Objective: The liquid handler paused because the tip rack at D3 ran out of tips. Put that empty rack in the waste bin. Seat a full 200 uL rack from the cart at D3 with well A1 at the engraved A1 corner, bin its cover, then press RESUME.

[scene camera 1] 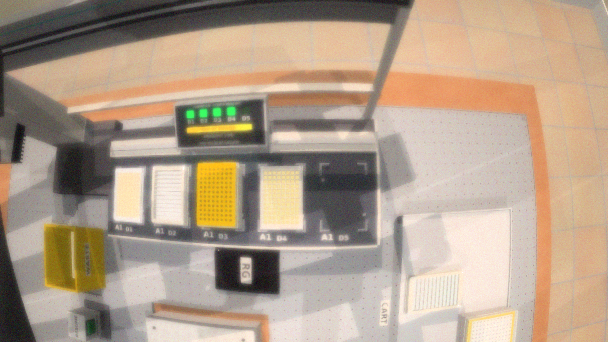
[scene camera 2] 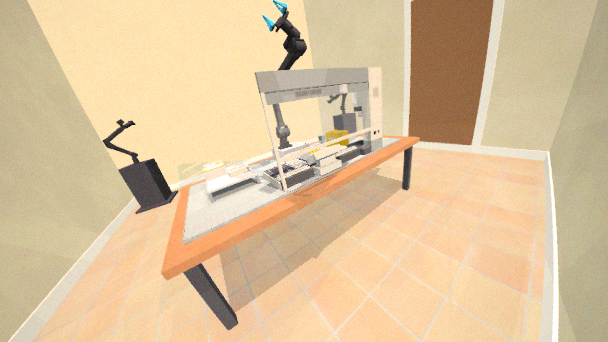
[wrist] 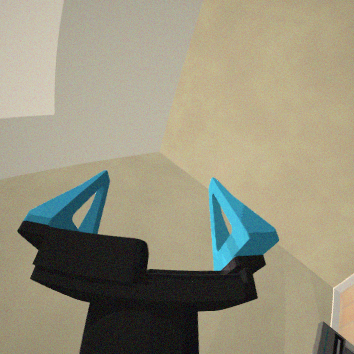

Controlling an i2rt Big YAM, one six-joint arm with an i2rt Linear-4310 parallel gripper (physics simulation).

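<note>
My gripper is open and empty, raised high above the liquid handler and the table. In scene camera 1, a yellow rack with dark holes sits at D3, between the D2 and D4 labware. The yellow waste bin stands left of the deck. The RESUME button box, with a green button, is below the bin. The cart at right bears a pale striped rack and a yellow-edged rack, partly cut off by the frame.
The screen behind the deck shows green squares for D1 to D4 and a yellow bar. D5 has corner brackets. A black RG block lies in front of the deck. The handler's frame spans the deck. A white-topped plate is at the bottom.
</note>
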